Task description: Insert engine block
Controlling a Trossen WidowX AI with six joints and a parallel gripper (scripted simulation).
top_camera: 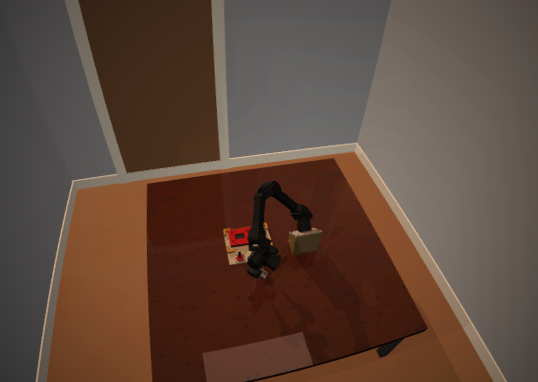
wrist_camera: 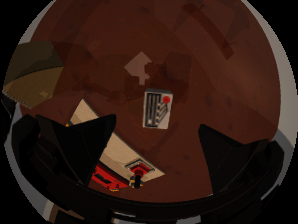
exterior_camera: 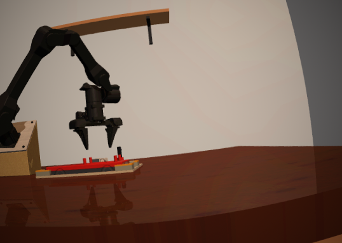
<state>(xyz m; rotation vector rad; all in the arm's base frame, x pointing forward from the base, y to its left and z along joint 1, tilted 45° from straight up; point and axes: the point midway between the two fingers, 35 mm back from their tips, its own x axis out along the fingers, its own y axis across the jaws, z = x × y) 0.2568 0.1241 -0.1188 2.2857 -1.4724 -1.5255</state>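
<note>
My gripper tip is now 5 cm above the engine block and 1 cm to the left of it. From my gripper tip the other things lie so: black post (12 cm to the right, 10 cm ahead, 3 cm below).
</note>
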